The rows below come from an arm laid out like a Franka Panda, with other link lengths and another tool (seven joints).
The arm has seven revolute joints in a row. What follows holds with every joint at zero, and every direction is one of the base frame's. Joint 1 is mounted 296.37 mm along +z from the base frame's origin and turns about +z. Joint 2 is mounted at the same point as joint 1 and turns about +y. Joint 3 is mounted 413.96 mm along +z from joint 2 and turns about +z. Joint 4 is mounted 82.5 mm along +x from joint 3 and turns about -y. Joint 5 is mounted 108.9 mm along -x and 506.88 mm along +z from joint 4 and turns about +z. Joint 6 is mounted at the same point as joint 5 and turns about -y. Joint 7 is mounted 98.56 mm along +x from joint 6 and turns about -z. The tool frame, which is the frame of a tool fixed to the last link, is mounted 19 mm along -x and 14 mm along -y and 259.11 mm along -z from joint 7; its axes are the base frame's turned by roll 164.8, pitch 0 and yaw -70.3 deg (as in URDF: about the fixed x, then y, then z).
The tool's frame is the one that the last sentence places.
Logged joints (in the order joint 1, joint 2, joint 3, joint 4, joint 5, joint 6, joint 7), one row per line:
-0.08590 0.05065 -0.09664 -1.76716 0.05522 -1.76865 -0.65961
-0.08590 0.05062 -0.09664 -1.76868 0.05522 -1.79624 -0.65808
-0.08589 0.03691 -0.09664 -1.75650 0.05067 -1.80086 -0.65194
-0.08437 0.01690 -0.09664 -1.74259 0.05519 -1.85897 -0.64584
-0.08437 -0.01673 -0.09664 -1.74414 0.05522 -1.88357 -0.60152
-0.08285 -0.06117 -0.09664 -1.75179 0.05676 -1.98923 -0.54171
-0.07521 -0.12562 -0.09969 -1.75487 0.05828 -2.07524 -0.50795
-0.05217 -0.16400 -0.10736 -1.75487 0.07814 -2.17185 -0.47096
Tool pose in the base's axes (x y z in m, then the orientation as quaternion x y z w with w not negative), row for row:
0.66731 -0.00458 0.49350 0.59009 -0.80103 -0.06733 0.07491
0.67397 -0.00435 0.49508 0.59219 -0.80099 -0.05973 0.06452
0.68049 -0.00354 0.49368 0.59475 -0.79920 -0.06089 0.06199
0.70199 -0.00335 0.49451 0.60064 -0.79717 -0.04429 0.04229
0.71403 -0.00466 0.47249 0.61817 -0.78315 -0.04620 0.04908
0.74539 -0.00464 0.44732 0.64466 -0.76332 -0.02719 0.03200
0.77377 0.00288 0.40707 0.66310 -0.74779 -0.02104 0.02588
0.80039 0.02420 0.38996 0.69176 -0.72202 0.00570 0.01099
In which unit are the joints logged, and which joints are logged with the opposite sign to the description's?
The joints are logged in radians. Opposite sign: joint 2, joint 3, joint 5, joint 6, joint 7.
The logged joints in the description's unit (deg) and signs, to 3 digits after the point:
-4.922 -2.902 5.537 -101.251 -3.164 101.336 37.793
-4.922 -2.900 5.537 -101.338 -3.164 102.917 37.705
-4.921 -2.115 5.537 -100.640 -2.903 103.182 37.353
-4.834 -0.968 5.537 -99.843 -3.162 106.511 37.004
-4.834 0.959 5.537 -99.932 -3.164 107.921 34.465
-4.747 3.505 5.537 -100.370 -3.252 113.974 31.038
-4.309 7.197 5.712 -100.547 -3.339 118.902 29.103
-2.989 9.397 6.151 -100.547 -4.477 124.438 26.984

